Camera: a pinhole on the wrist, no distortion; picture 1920 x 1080 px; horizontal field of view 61.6 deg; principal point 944.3 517.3 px. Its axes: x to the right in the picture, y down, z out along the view. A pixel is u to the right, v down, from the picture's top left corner.
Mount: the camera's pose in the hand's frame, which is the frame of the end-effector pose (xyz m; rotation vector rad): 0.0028 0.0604 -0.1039 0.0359 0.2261 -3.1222
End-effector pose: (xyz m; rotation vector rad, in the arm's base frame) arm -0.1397 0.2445 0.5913 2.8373 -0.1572 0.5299
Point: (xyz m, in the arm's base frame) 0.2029 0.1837 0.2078
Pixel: 427.6 670.3
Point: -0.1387 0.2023 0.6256
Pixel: 657.5 519.6
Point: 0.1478 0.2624 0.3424
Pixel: 285.1 944.1
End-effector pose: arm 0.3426 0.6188 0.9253 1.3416 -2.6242 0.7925
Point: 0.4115 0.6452 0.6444
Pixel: 1612.0 215.3
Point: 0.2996 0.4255 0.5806
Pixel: 703.9 215.7
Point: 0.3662 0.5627 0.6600
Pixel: 1160.7 271.0
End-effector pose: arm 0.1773 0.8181 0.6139 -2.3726 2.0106 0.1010
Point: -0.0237 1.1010 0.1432
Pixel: 1677.2 47.2
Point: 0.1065 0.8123 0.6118
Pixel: 1033.6 122.1
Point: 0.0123 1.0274 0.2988
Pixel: 1708.4 40.2
